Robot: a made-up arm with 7 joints. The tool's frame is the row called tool. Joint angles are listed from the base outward. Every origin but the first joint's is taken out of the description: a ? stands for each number. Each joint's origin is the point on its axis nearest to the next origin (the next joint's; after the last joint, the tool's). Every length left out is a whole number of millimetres.
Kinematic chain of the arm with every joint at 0, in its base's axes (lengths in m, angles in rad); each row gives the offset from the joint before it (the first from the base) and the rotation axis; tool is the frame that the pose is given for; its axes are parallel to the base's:
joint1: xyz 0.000 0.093 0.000 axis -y
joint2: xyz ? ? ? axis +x
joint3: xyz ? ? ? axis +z
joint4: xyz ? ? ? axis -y
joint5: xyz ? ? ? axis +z
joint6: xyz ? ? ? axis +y
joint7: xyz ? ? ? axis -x
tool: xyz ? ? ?
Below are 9 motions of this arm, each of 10 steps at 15 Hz.
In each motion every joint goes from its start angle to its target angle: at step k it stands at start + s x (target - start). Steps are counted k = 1, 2, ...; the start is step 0. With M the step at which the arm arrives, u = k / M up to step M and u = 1 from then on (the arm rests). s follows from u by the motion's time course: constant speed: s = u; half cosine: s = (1 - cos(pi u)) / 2; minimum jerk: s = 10 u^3 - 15 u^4 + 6 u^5.
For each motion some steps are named. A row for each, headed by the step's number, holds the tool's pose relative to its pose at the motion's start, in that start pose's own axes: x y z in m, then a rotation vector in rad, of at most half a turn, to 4 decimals.
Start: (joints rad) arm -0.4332 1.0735 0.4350 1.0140 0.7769 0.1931 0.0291
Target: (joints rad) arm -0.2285 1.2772 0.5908 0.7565 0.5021 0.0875 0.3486
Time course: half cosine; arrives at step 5
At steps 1, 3, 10:
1: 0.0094 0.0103 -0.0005 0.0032 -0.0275 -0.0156
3: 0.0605 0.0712 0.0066 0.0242 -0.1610 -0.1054
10: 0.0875 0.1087 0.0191 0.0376 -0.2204 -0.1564

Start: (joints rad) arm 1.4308 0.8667 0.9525 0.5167 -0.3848 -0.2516 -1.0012
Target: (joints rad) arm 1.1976 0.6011 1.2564 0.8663 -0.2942 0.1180 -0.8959
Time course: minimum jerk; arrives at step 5
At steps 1, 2, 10:
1: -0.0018 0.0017 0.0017 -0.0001 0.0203 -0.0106
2: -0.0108 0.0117 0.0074 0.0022 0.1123 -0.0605
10: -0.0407 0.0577 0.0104 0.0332 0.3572 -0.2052

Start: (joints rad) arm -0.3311 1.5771 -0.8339 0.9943 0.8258 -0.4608 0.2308
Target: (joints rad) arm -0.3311 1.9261 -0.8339 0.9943 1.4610 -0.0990 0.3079
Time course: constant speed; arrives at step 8
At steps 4, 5, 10:
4: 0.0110 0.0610 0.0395 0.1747 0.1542 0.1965
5: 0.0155 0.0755 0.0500 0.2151 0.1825 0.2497
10: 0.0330 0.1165 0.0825 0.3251 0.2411 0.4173

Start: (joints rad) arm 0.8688 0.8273 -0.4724 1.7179 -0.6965 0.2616 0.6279
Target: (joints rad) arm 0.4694 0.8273 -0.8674 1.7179 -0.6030 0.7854 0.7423
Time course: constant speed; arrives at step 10
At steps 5, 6, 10:
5: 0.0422 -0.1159 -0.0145 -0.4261 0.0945 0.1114
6: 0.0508 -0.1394 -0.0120 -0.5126 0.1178 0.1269
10: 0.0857 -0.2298 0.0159 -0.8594 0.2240 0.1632

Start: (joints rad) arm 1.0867 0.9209 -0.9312 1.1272 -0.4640 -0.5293 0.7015
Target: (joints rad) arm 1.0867 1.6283 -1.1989 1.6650 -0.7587 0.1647 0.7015
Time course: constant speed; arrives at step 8
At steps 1, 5, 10:
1: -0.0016 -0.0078 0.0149 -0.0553 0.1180 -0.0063
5: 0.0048 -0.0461 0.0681 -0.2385 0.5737 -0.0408
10: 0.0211 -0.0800 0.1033 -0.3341 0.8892 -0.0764

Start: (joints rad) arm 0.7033 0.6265 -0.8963 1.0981 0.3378 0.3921 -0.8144
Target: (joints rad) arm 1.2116 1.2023 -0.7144 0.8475 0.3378 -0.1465 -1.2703
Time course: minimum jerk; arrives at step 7
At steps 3, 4, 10:
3: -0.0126 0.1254 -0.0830 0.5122 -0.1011 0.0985
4: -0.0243 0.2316 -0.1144 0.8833 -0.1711 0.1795
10: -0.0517 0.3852 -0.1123 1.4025 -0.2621 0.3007

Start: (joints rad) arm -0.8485 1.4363 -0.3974 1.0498 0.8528 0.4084 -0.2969
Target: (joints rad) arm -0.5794 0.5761 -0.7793 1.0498 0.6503 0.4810 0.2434
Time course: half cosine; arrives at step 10
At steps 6, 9, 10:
6: -0.0003 -0.2284 0.0616 -0.8530 0.0143 0.0110
9: 0.0372 -0.3206 0.1429 -1.2727 -0.0756 -0.0377
10: 0.0407 -0.3265 0.1503 -1.3041 -0.0849 -0.0436

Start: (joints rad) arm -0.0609 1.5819 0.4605 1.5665 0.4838 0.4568 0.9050
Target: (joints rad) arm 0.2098 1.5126 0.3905 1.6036 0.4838 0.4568 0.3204
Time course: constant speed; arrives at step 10
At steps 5, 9, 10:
5: 0.0094 0.0061 0.0227 0.3564 -0.0828 0.0132
9: 0.0169 0.0097 0.0410 0.6394 -0.1496 0.0389
10: 0.0187 0.0105 0.0456 0.7098 -0.1663 0.0475

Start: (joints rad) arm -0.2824 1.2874 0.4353 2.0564 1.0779 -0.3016 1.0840
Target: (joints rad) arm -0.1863 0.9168 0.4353 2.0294 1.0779 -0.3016 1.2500
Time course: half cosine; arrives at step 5
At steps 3, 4, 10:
3: -0.0061 -0.0069 0.0257 0.0974 -0.1497 -0.0326
4: -0.0099 -0.0107 0.0336 0.1320 -0.2093 -0.0481
10: -0.0115 -0.0123 0.0363 0.1449 -0.2324 -0.0545

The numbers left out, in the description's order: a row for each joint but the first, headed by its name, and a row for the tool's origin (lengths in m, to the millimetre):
joint2: 0.000 0.000 0.000
joint3: 0.000 0.000 -0.203
joint4: 0.000 0.000 0.000
joint5: 0.000 0.000 -0.314
joint6: 0.000 0.000 0.000
joint7: 0.000 0.000 0.000
tool: 0.000 0.000 0.000

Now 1 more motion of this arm.
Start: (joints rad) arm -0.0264 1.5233 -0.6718 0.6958 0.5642 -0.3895 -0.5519
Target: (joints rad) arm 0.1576 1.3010 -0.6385 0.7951 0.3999 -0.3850 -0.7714
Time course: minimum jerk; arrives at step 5
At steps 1, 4, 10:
1: 0.0033 -0.0052 0.0003 0.0087 -0.0057 0.0137
4: 0.0714 -0.0728 -0.0003 0.1601 -0.1004 0.2329
10: 0.0770 -0.0763 -0.0005 0.1713 -0.1069 0.2479

